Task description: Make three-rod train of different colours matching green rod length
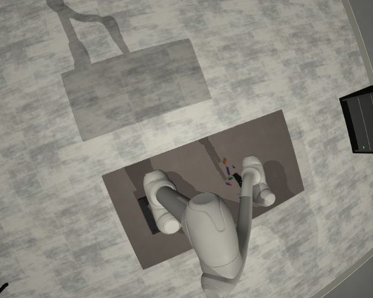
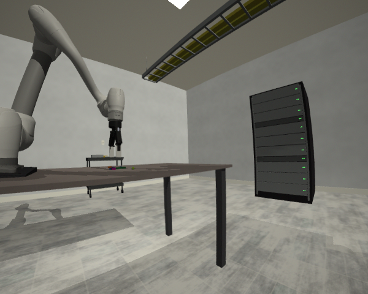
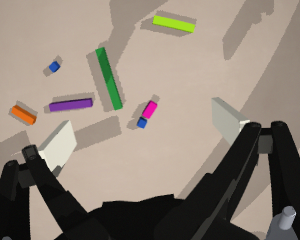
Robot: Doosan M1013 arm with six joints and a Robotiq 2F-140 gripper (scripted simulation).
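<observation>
Right now the magenta rod is 80 mm below my hand, 10 mm to the right of it and 10 mm behind it. Also, from my hand: lime rod (90 mm ahead, 80 mm below, 60 mm to the right); then purple rod (90 mm to the left, 80 mm below, 20 mm ahead); then green rod (80 mm below, 40 mm ahead, 30 mm to the left).
</observation>
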